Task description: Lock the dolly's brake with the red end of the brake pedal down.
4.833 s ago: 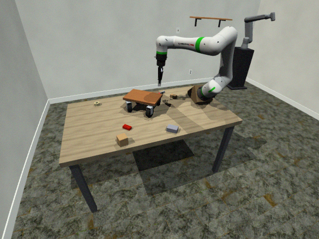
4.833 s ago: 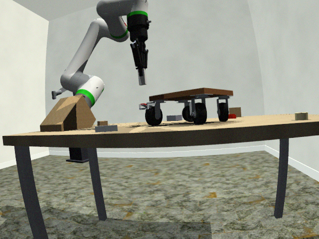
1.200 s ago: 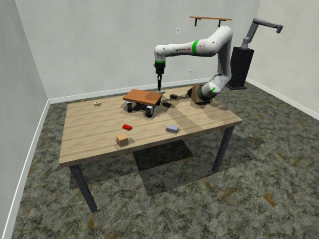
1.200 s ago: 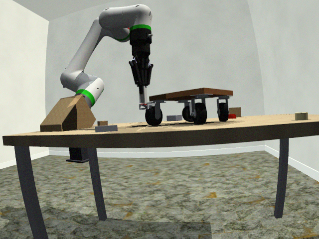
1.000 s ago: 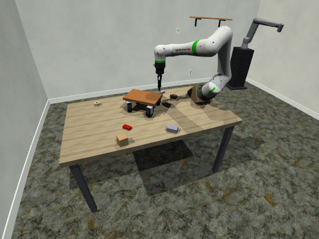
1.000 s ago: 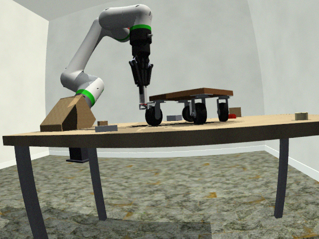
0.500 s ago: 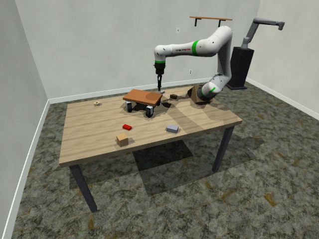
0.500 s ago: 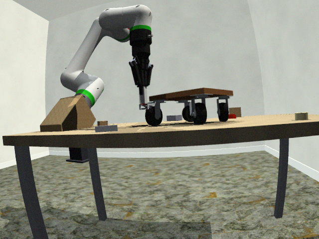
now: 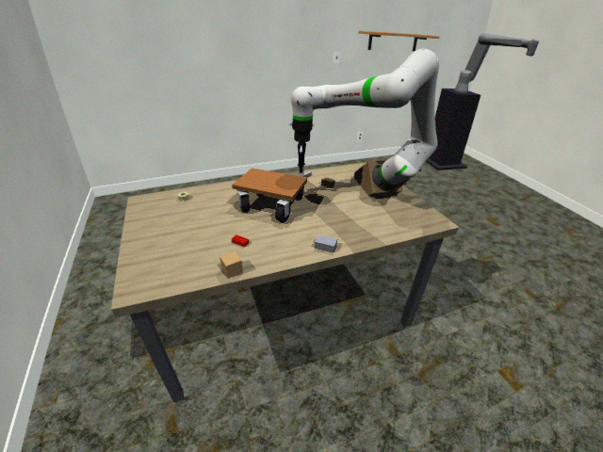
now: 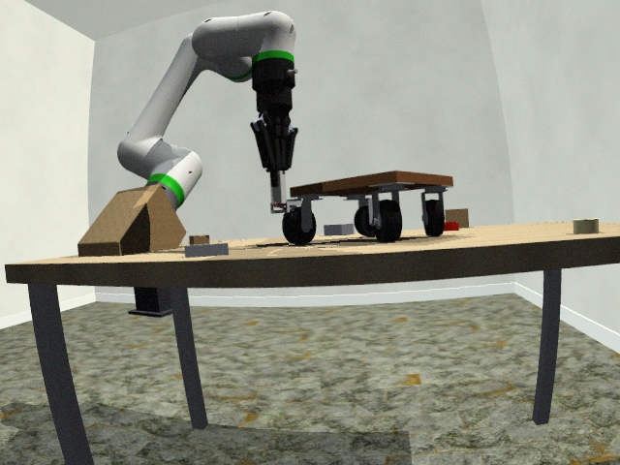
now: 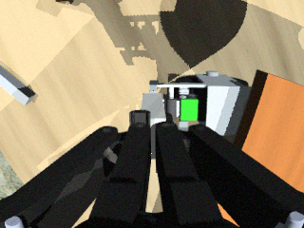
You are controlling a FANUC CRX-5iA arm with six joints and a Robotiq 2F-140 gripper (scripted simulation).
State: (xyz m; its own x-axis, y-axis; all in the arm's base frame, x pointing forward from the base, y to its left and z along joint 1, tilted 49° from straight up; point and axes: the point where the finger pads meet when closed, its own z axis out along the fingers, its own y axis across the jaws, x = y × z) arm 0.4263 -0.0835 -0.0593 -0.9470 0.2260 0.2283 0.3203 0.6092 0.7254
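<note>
The brake pedal lies 40 mm below my hand, 10 mm to the left of it and 10 mm ahead of it. Also, from my hand: flat grey bar (170 mm to the right, 110 mm below, 70 mm behind); then grey block (470 mm to the left, 100 mm below, 10 mm ahead); then small wood block (170 mm behind, 100 mm below, 50 mm to the right).
</note>
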